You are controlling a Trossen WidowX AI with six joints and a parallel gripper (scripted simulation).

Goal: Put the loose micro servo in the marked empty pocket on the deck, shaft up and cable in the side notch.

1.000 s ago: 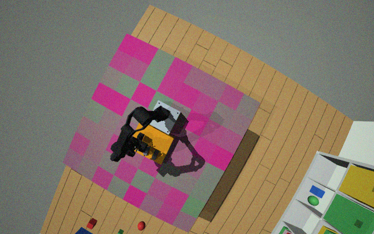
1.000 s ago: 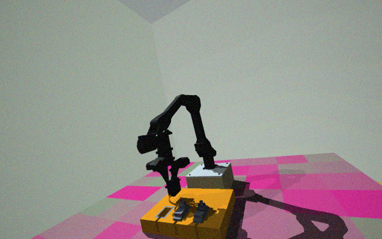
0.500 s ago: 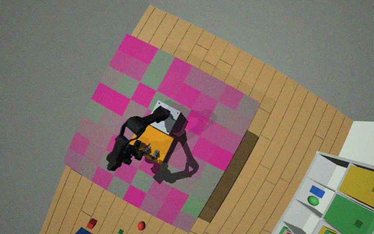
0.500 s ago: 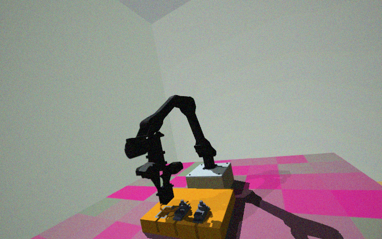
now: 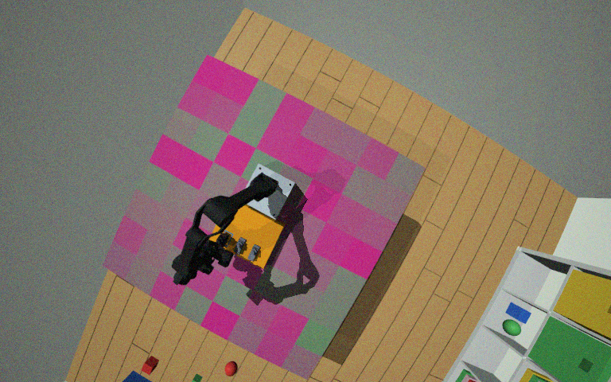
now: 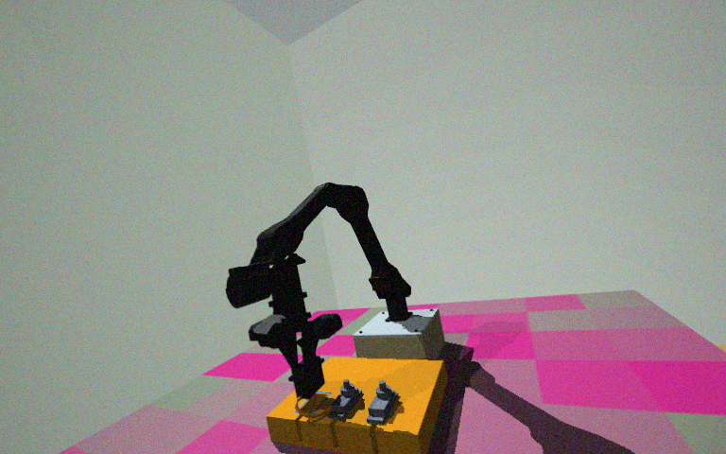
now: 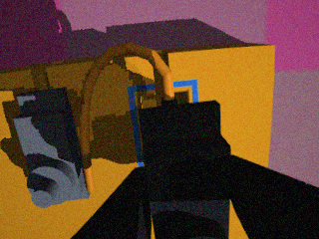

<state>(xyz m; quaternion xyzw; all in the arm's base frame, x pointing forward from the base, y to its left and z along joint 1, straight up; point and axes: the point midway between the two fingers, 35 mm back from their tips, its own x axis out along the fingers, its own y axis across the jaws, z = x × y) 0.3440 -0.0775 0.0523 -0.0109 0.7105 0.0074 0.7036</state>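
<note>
My gripper tip is now 12 cm past the orange deck, 7 cm to the right of it and 9 cm above it.
</note>
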